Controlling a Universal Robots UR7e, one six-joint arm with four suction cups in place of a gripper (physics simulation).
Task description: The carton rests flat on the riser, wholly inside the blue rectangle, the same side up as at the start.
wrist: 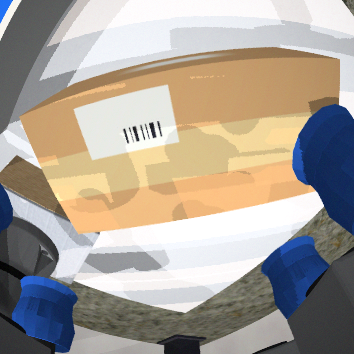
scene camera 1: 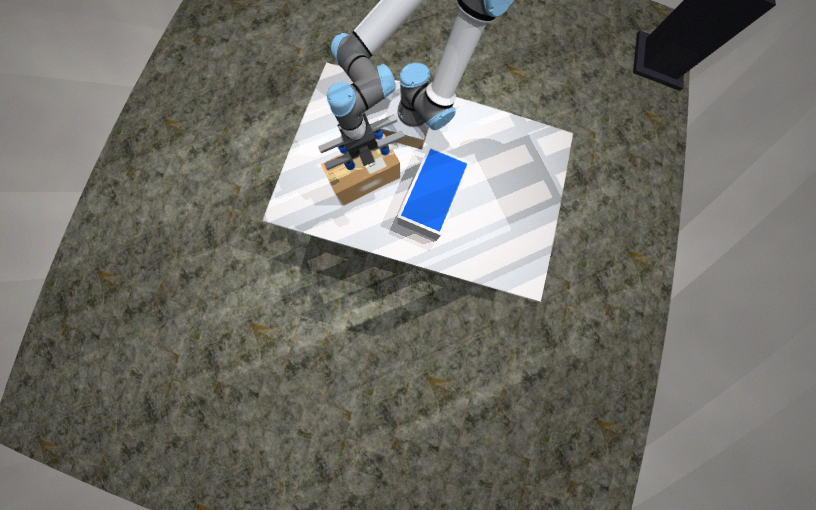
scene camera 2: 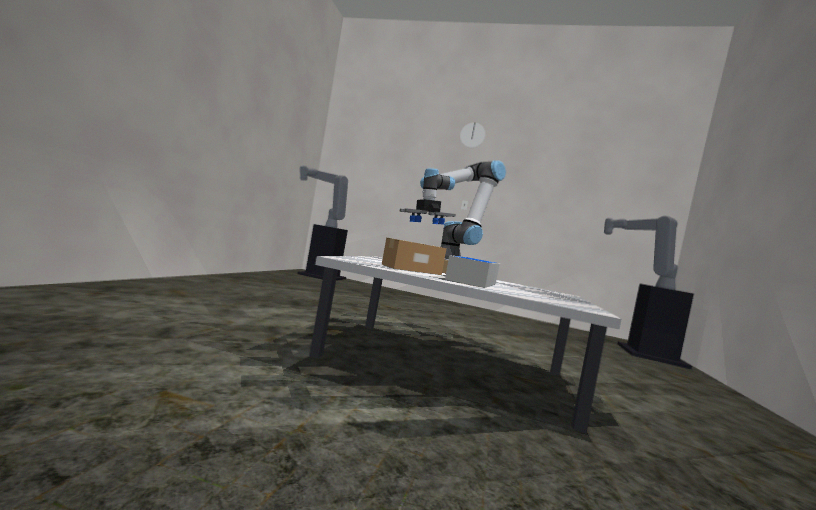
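Seen in the pictures: hand at its tool point: [wrist: 158, 245] [scene camera 2: 426, 223]; arm's base at its link origin: [wrist: 23, 243] [scene camera 1: 413, 112] [scene camera 2: 448, 258].
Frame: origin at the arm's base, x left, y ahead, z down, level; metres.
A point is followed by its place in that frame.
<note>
A brown carton [scene camera 1: 368, 185] @(x -0.092, y 0.407, z 0.007 m) [scene camera 2: 398, 257] @(x -0.183, y 0.496, z 0.028 m) [wrist: 255, 92] @(x -0.147, y 0.420, z -0.061 m) rests flat on the table, left of the riser in both scene views. Its top has a tan tape band and a white barcode label [wrist: 102, 132] @(x -0.060, y 0.321, z -0.062 m). The grey-white riser [scene camera 1: 420, 229] @(x 0.186, y 0.531, z 0.012 m) [scene camera 2: 472, 274] @(x 0.205, y 0.534, z 0.038 m) stands beside it, with the blue rectangle [scene camera 1: 434, 189] @(x 0.194, y 0.355, z -0.032 m) [wrist: 6, 11] @(x 0.103, y 0.374, z -0.032 m) on its top. My suction gripper [scene camera 1: 364, 149] @(x -0.102, y 0.347, z -0.179 m) [scene camera 2: 427, 218] @(x -0.102, y 0.347, z -0.179 m) is level above the carton. Scene camera 2 shows a gap between its blue cups and the carton top, so it is open and holds nothing. Part of the riser is cut off in the wrist view.
The white table [scene camera 1: 511, 273] @(x 0.656, y 0.590, z 0.089 m) [scene camera 2: 529, 301] @(x 0.472, y 0.679, z 0.095 m) carries all of this. My arm's base stands on a brown-edged block [scene camera 1: 412, 141] @(x 0.031, y 0.122, z 0.040 m) [wrist: 32, 182] @(x 0.019, y 0.122, z 0.045 m) near the carton and riser. Dark pedestals [scene camera 2: 325, 247] [scene camera 2: 660, 321] with grey arms stand on the floor beyond the table.
</note>
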